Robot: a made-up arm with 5 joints.
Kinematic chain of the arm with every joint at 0, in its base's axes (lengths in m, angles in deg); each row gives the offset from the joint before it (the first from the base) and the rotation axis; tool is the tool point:
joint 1: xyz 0 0 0.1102 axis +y
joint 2: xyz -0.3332 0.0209 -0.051 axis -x
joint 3: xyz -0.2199 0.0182 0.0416 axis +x
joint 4: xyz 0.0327 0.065 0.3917 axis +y
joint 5: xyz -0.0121 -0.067 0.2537 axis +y
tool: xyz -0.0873 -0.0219 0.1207
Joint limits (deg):
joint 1: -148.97..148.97
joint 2: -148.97..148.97
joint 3: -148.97..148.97
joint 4: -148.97..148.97
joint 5: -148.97..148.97
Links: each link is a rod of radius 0.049 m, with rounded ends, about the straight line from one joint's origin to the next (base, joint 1, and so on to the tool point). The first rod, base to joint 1, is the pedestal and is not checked.
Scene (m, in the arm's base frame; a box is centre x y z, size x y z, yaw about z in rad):
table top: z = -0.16
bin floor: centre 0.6 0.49 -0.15 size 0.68 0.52 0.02 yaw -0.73
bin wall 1: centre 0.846 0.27 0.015 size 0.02 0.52 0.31 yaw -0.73
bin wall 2: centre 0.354 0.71 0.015 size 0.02 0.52 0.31 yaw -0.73
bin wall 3: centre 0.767 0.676 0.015 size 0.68 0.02 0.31 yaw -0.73
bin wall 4: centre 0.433 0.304 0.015 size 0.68 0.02 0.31 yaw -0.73
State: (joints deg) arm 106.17 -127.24 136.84 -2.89 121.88
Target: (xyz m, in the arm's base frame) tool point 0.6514 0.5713 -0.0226
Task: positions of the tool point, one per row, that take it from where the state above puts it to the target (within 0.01 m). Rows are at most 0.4 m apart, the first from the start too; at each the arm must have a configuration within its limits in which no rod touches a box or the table.
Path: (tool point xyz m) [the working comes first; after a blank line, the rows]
Joints at the target: 143.21 31.59 -14.82 -6.61 95.83
Straight joint move there: touches bin floor, bin wall 1, bin wall 4, the table top.

1: -0.2725 0.5437 0.6138
2: -0.4767 0.3130 0.6892
3: -0.5496 -0.0009 0.7275
4: -0.4687 -0.3235 0.7160
5: -0.2479 -0.5757 0.6543
6: 0.0641 -0.6938 0.5547
7: 0.3957 -0.6447 0.4406
8: 0.6697 -0.4353 0.3412
9: 0.8214 -0.1114 0.2842
10: 0.8147 0.2526 0.2893
11: 0.6514 0.5713 0.3615
12: 0.6763 0.5718 0.2322
13: 0.6760 0.5718 0.1025
14: 0.6514 0.5714 -0.0226

